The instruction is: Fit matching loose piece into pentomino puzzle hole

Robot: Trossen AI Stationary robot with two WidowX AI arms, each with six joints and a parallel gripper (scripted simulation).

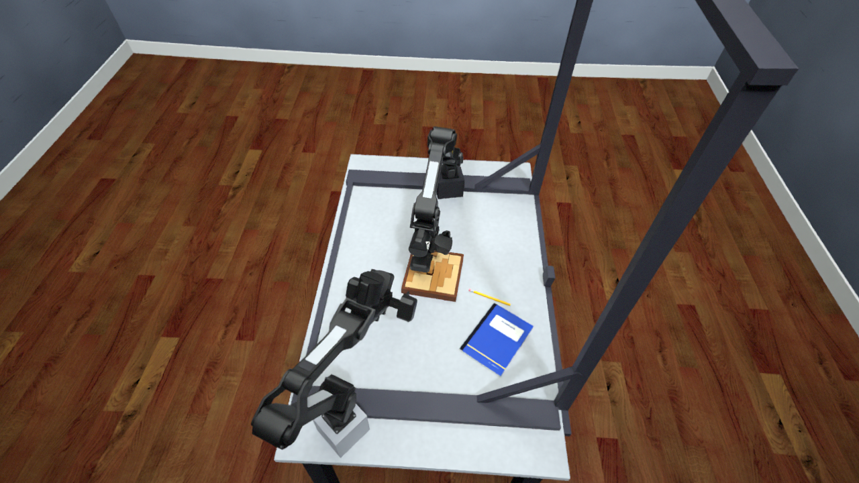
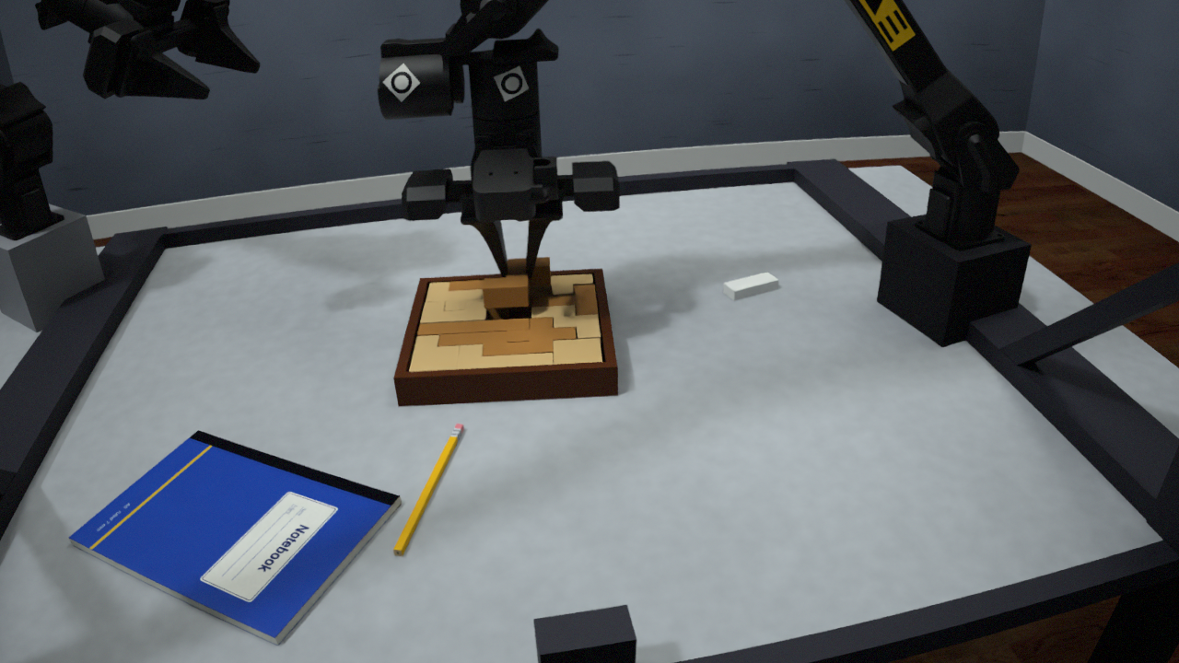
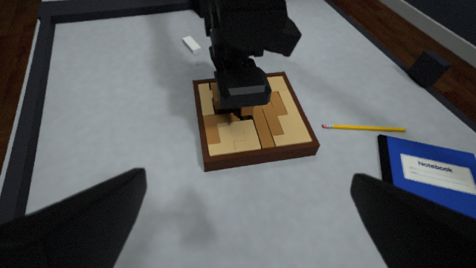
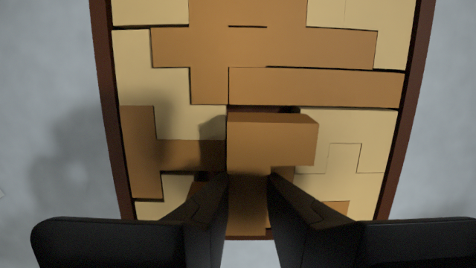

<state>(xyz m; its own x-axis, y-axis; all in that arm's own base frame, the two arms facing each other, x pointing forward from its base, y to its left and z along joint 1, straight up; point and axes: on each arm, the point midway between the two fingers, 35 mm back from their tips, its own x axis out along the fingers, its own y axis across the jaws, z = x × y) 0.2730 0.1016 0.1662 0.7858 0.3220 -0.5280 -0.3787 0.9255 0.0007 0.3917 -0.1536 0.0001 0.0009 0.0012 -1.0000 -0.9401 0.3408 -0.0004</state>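
Right now the wooden puzzle board is 30 mm behind my right hand, 10 mm to the left of it and 80 mm below it. Round my right hand: yellow pencil: 240 mm behind, 30 mm to the left, 80 mm below; then white eraser: 80 mm ahead, 220 mm to the right, 80 mm below.
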